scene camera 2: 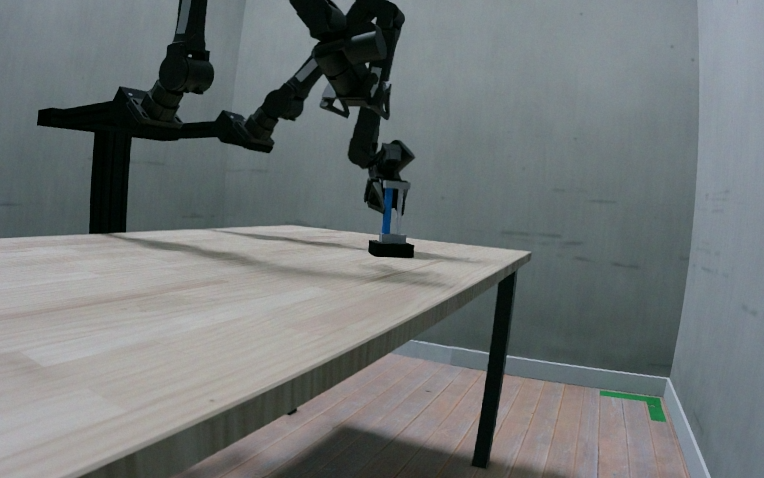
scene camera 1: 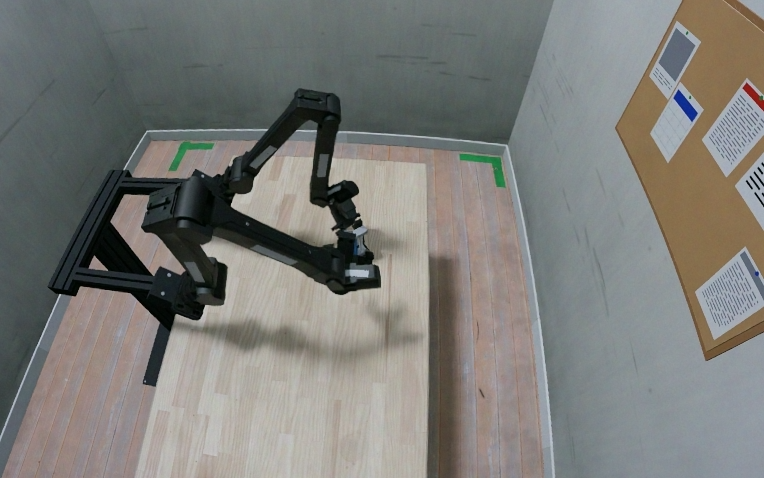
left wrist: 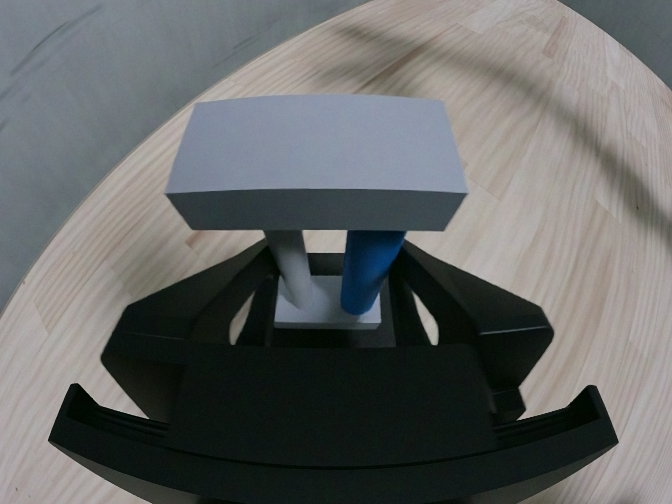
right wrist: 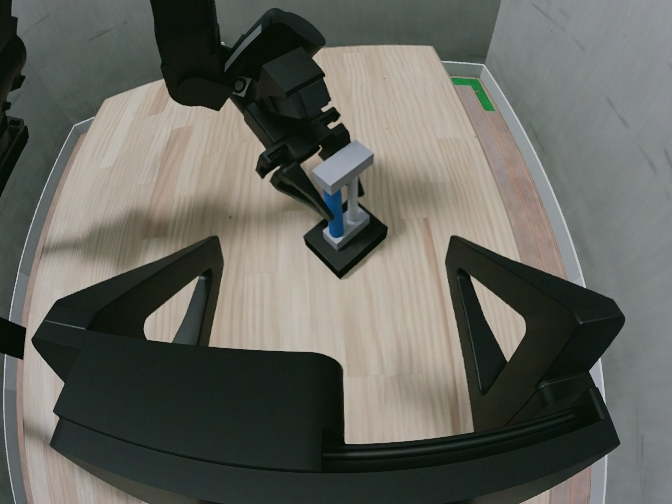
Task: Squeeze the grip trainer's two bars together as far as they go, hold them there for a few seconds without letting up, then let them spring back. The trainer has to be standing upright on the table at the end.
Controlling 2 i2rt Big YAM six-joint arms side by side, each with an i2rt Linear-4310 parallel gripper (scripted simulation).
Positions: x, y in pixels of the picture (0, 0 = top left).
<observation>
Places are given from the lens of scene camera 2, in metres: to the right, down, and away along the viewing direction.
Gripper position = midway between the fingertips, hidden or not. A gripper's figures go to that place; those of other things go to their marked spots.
my left gripper [scene camera 2: 393, 212]: 0.03, -0.06, 1.13
my right gripper [scene camera 2: 367, 116]: -0.03, -0.25, 0.99
grip trainer [scene camera 2: 389, 245]: 0.02, 0.01, 1.11
</observation>
